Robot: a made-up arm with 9 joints. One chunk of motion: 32 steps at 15 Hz.
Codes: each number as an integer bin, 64 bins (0 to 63) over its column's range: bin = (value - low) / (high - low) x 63, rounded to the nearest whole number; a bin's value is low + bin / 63 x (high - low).
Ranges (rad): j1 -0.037..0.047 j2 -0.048..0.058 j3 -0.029..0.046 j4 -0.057..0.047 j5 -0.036..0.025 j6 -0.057..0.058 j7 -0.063..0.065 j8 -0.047..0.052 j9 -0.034..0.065
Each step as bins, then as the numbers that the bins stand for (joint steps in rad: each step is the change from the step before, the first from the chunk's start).
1 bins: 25 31 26 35 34 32 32 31 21
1 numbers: -0.00367 0.00416 0.00195 0.00078 -0.00308 0.00141 0.00202 0.00171 -0.00100
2 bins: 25 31 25 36 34 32 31 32 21
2 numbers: -0.00367 0.00416 0.00076 0.00243 -0.00308 0.00141 -0.00002 0.00329 -0.00100
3 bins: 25 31 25 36 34 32 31 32 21
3 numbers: -0.00367 0.00416 0.00076 0.00243 -0.00308 0.00141 -0.00002 0.00329 -0.00100
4 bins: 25 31 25 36 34 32 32 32 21
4 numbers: -0.00367 0.00416 0.00076 0.00243 -0.00308 0.00141 0.00202 0.00329 -0.00100
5 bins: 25 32 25 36 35 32 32 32 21
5 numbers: -0.00367 0.00584 0.00076 0.00243 -0.00211 0.00141 0.00202 0.00329 -0.00100
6 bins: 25 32 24 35 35 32 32 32 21
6 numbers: -0.00367 0.00584 -0.00043 0.00078 -0.00211 0.00141 0.00202 0.00329 -0.00100
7 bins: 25 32 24 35 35 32 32 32 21
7 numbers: -0.00367 0.00584 -0.00043 0.00078 -0.00211 0.00141 0.00202 0.00329 -0.00100
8 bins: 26 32 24 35 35 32 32 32 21
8 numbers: -0.00233 0.00584 -0.00043 0.00078 -0.00211 0.00141 0.00202 0.00329 -0.00100
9 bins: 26 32 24 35 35 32 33 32 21
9 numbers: -0.00233 0.00584 -0.00043 0.00078 -0.00211 0.00141 0.00405 0.00329 -0.00100
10 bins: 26 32 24 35 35 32 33 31 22
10 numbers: -0.00233 0.00584 -0.00043 0.00078 -0.00211 0.00141 0.00405 0.00171 0.00057
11 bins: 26 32 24 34 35 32 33 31 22
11 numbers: -0.00233 0.00584 -0.00043 -0.00087 -0.00211 0.00141 0.00405 0.00171 0.00057
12 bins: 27 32 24 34 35 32 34 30 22
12 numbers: -0.00100 0.00584 -0.00043 -0.00087 -0.00211 0.00141 0.00608 0.00014 0.00057
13 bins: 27 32 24 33 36 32 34 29 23
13 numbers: -0.00100 0.00584 -0.00043 -0.00252 -0.00114 0.00141 0.00608 -0.00143 0.00214
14 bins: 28 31 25 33 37 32 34 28 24
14 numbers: 0.00033 0.00416 0.00076 -0.00252 -0.00017 0.00141 0.00608 -0.00300 0.00371
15 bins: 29 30 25 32 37 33 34 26 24
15 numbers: 0.00167 0.00248 0.00076 -0.00417 -0.00017 0.00324 0.00608 -0.00614 0.00371
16 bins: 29 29 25 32 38 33 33 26 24
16 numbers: 0.00167 0.00079 0.00076 -0.00417 0.00079 0.00324 0.00405 -0.00614 0.00371
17 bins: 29 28 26 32 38 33 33 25 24
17 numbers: 0.00167 -0.00089 0.00195 -0.00417 0.00079 0.00324 0.00405 -0.00771 0.00371
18 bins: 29 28 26 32 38 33 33 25 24
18 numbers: 0.00167 -0.00089 0.00195 -0.00417 0.00079 0.00324 0.00405 -0.00771 0.00371
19 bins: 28 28 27 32 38 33 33 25 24
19 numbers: 0.00033 -0.00089 0.00314 -0.00417 0.00079 0.00324 0.00405 -0.00771 0.00371
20 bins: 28 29 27 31 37 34 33 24 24
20 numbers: 0.00033 0.00079 0.00314 -0.00583 -0.00017 0.00506 0.00405 -0.00929 0.00371
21 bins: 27 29 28 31 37 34 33 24 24
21 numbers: -0.00100 0.00079 0.00433 -0.00583 -0.00017 0.00506 0.00405 -0.00929 0.00371
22 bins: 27 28 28 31 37 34 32 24 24
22 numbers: -0.00100 -0.00089 0.00433 -0.00583 -0.00017 0.00506 0.00202 -0.00929 0.00371
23 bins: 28 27 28 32 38 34 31 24 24
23 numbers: 0.00033 -0.00257 0.00433 -0.00417 0.00079 0.00506 -0.00002 -0.00929 0.00371
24 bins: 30 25 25 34 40 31 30 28 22
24 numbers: 0.00300 -0.00594 0.00076 -0.00087 0.00273 -0.00041 -0.00205 -0.00300 0.00057
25 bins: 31 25 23 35 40 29 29 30 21
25 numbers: 0.00433 -0.00594 -0.00162 0.00078 0.00273 -0.00406 -0.00408 0.00014 -0.00100
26 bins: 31 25 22 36 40 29 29 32 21
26 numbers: 0.00433 -0.00594 -0.00281 0.00243 0.00273 -0.00406 -0.00408 0.00329 -0.00100
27 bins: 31 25 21 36 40 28 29 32 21
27 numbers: 0.00433 -0.00594 -0.00400 0.00243 0.00273 -0.00589 -0.00408 0.00329 -0.00100
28 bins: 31 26 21 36 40 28 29 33 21
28 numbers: 0.00433 -0.00425 -0.00400 0.00243 0.00273 -0.00589 -0.00408 0.00486 -0.00100
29 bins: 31 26 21 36 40 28 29 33 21
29 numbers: 0.00433 -0.00425 -0.00400 0.00243 0.00273 -0.00589 -0.00408 0.00486 -0.00100
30 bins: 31 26 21 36 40 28 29 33 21
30 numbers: 0.00433 -0.00425 -0.00400 0.00243 0.00273 -0.00589 -0.00408 0.00486 -0.00100
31 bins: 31 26 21 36 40 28 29 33 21
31 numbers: 0.00433 -0.00425 -0.00400 0.00243 0.00273 -0.00589 -0.00408 0.00486 -0.00100
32 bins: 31 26 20 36 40 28 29 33 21
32 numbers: 0.00433 -0.00425 -0.00519 0.00243 0.00273 -0.00589 -0.00408 0.00486 -0.00100
